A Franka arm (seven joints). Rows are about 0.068 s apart.
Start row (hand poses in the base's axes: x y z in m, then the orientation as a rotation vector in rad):
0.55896, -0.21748, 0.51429, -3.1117, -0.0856, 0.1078
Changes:
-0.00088, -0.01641, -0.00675, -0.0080, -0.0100, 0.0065
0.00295, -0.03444, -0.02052, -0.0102, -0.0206, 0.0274
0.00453, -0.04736, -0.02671, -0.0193, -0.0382, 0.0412
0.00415, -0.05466, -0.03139, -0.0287, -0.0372, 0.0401
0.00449, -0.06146, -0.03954, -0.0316, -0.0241, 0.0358
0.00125, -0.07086, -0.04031, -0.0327, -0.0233, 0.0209
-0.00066, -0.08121, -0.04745, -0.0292, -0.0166, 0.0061
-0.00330, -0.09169, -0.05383, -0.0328, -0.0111, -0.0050
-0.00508, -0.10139, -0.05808, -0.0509, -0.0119, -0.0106
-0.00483, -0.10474, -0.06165, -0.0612, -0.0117, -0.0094
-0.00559, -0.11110, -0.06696, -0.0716, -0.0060, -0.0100
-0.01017, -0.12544, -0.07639, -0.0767, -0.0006, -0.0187
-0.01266, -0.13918, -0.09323, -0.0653, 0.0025, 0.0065
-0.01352, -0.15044, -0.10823, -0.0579, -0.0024, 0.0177
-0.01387, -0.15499, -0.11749, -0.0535, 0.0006, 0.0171
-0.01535, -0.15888, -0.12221, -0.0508, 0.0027, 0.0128
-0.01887, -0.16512, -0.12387, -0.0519, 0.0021, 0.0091
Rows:
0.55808, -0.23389, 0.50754, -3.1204, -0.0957, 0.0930
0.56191, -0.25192, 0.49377, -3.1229, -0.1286, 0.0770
0.56349, -0.26484, 0.48758, -3.1325, -0.1504, 0.0504
0.56311, -0.27214, 0.48290, 3.1334, 0.1482, -0.0523
0.56345, -0.27894, 0.47475, 3.1310, 0.1410, -0.0728
0.56021, -0.28834, 0.47398, 3.1313, 0.1175, -0.0738
0.55830, -0.29869, 0.46684, 3.1361, 0.0946, -0.0840
0.55566, -0.30917, 0.46046, 3.1332, 0.0768, -0.0924
0.55388, -0.31887, 0.45621, 3.1156, 0.0666, -0.0913
0.55413, -0.32222, 0.45264, 3.1052, 0.0677, -0.0918
0.55337, -0.32858, 0.44733, 3.0948, 0.0659, -0.1007
0.54879, -0.34292, 0.43790, 3.0901, 0.0520, -0.1089
0.54630, -0.35666, 0.42106, 3.0996, 0.0918, -0.1141
0.54544, -0.36792, 0.40606, 3.1061, 0.1099, -0.1067
0.54509, -0.37247, 0.39680, 3.1105, 0.1093, -0.1113
0.54361, -0.37636, 0.39208, 3.1135, 0.1028, -0.1145
0.54009, -0.38260, 0.39042, 3.1128, 0.0969, -0.1135

